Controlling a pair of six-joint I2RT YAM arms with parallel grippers.
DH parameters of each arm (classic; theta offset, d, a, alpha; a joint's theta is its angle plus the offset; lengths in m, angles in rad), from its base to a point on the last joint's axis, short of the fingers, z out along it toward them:
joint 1: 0 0.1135 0.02 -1.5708
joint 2: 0 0 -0.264 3.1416
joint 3: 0.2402 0 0.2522 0
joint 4: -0.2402 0 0.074 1.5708
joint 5: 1.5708 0 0 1.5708
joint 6: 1.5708 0.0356 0 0
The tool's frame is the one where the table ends.
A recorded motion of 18 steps. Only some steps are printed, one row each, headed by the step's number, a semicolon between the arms.
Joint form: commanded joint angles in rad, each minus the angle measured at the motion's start. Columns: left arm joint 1, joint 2, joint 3, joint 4, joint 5, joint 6; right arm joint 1, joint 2, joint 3, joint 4, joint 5, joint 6.
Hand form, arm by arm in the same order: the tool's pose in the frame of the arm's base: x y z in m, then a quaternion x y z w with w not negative. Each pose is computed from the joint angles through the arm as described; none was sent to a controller.
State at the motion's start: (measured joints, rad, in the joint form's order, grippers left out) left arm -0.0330 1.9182 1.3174 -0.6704 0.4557 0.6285; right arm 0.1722 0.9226 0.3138 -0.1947 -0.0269 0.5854
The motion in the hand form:
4: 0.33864 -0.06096 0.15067 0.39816 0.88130 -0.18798 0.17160; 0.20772 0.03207 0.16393 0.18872 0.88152 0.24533 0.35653
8: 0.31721 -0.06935 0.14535 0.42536 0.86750 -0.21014 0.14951; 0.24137 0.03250 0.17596 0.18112 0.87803 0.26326 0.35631
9: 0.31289 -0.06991 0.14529 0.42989 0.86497 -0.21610 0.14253; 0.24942 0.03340 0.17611 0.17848 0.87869 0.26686 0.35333
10: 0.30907 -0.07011 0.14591 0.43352 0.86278 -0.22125 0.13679; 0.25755 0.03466 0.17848 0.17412 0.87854 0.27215 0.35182
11: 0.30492 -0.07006 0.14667 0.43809 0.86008 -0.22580 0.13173; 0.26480 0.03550 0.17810 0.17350 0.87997 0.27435 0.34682
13: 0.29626 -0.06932 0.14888 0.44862 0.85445 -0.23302 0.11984; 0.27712 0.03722 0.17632 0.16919 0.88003 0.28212 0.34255
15: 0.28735 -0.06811 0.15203 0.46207 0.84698 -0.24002 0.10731; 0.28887 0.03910 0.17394 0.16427 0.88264 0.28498 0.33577
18: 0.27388 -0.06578 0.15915 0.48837 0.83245 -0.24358 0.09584; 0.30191 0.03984 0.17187 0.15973 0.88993 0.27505 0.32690
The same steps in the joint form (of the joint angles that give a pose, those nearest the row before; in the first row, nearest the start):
4: -0.0992 -0.0658 -0.1724 0.0470 0.0041 0.0315; -0.0548 0.1880 0.0765 0.2207 -0.1862 0.0539
8: -0.1304 -0.1035 -0.2420 0.0209 0.0360 0.0740; -0.0768 0.3300 0.2024 0.2500 -0.2393 0.0443
9: -0.1336 -0.1110 -0.2509 0.0031 0.0443 0.0858; -0.0778 0.3691 0.2293 0.2591 -0.2505 0.0421
10: -0.1355 -0.1193 -0.2580 -0.0145 0.0517 0.0963; -0.0777 0.4015 0.2614 0.2610 -0.2640 0.0396
11: -0.1369 -0.1293 -0.2667 -0.0314 0.0584 0.1094; -0.0782 0.4363 0.2879 0.2611 -0.2722 0.0396
13: -0.1384 -0.1509 -0.2824 -0.0733 0.0668 0.1417; -0.0786 0.4956 0.3259 0.2808 -0.2922 0.0389
15: -0.1388 -0.1738 -0.2953 -0.1236 0.0738 0.1838; -0.0775 0.5523 0.3671 0.2844 -0.3053 0.0321
18: -0.1388 -0.2188 -0.3159 -0.1930 0.0739 0.2582; -0.0785 0.6113 0.4233 0.2567 -0.2997 0.0096

